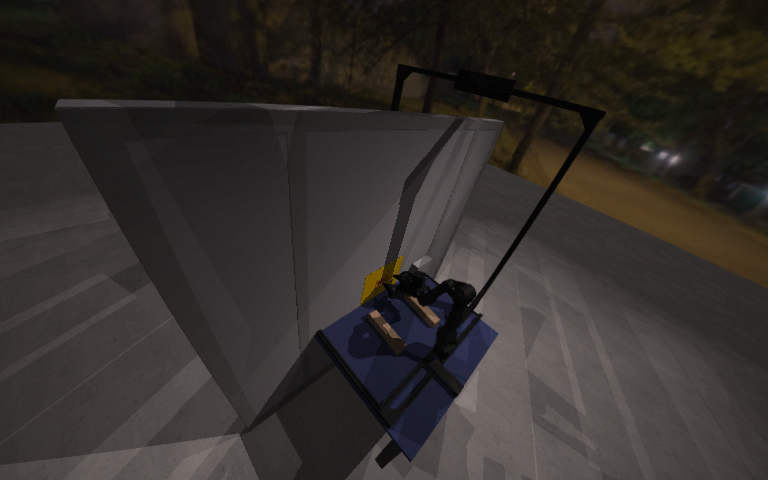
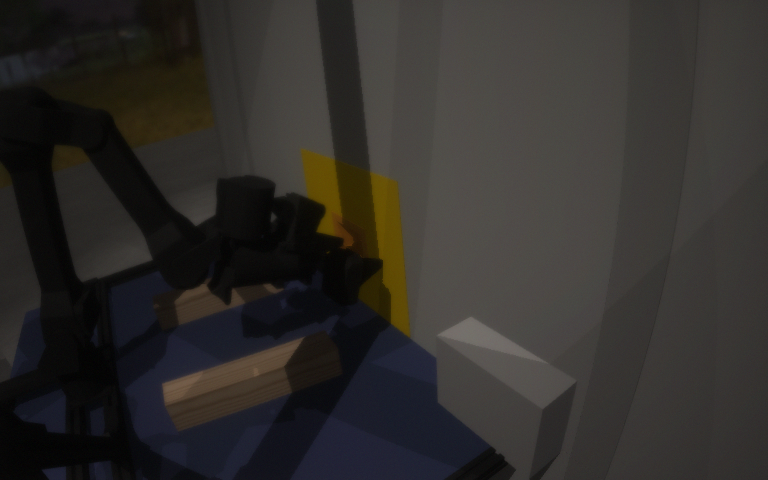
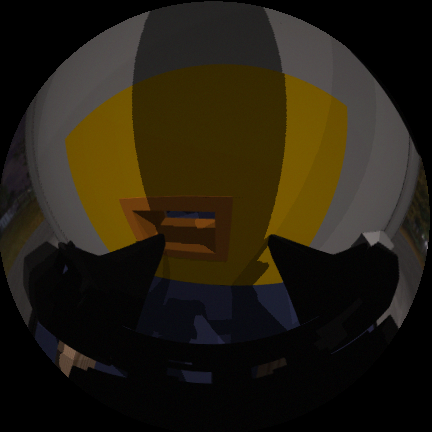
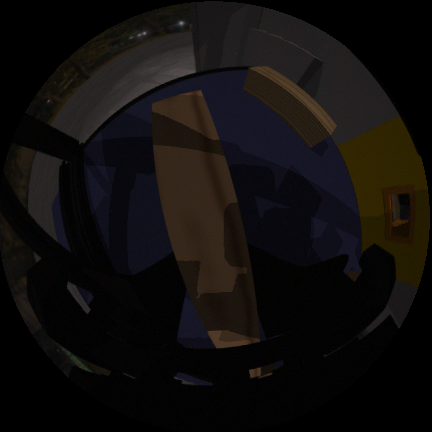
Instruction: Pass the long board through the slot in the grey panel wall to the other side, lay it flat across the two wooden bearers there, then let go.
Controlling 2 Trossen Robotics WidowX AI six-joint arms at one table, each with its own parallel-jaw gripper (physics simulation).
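Places are measured from the left arm's base along level axes (x ahead, y left, z up), in centimetres.
Pixels of known places: left gripper, fingertip midpoint: (image 1: pixel 387 279) (image 2: pixel 361 252) (image 3: pixel 217 240); right gripper, fingertip midpoint: (image 4: pixel 214 246); left arm's base, link origin: (image 1: pixel 441 352) (image 2: pixel 90 389).
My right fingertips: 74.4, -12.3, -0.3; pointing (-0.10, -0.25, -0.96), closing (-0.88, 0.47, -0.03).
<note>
Ahead of a thing's pixels: the offset from my right fingertips to its top centre, as dx, dy, dz. "spot": to the spot under its first point. Level surfaces: height alone.
The long board {+1.5, +5.4, +4.6} (image 4: pixel 193 181) lies flat on the blue table on the right arm's side of the wall. My right gripper (image 4: pixel 214 246) is down over its near part with a finger on each long edge, shut on it. The slot, an orange frame {-28.7, +11.1, +12.1} (image 3: pixel 223 225) (image 4: pixel 386 213) (image 2: pixel 346 235), sits low in the yellow patch {spot: -31.3, +17.0, +15.9} (image 3: pixel 100 160) (image 1: pixel 373 286) of the grey panel wall (image 1: pixel 239 190). My left gripper (image 3: pixel 217 240) (image 2: pixel 349 259) (image 1: pixel 389 288) is open and empty, level with the slot and just before it. Two wooden bearers {-50.6, +25.2, +2.8} (image 1: pixel 387 330) {-53.0, +0.5, +2.8} (image 1: pixel 422 310) (image 2: pixel 239 381) lie on the table behind it.
A short wooden block {-17.5, -10.8, +2.7} (image 4: pixel 287 104) lies on the right arm's side near the wall. A pale grey block {spot: -36.2, -23.5, +7.9} (image 2: pixel 496 381) stands at the table edge by the wall. A black overhead frame (image 1: pixel 549 190) rises from the blue table {dz -1.7} (image 1: pixel 411 414).
</note>
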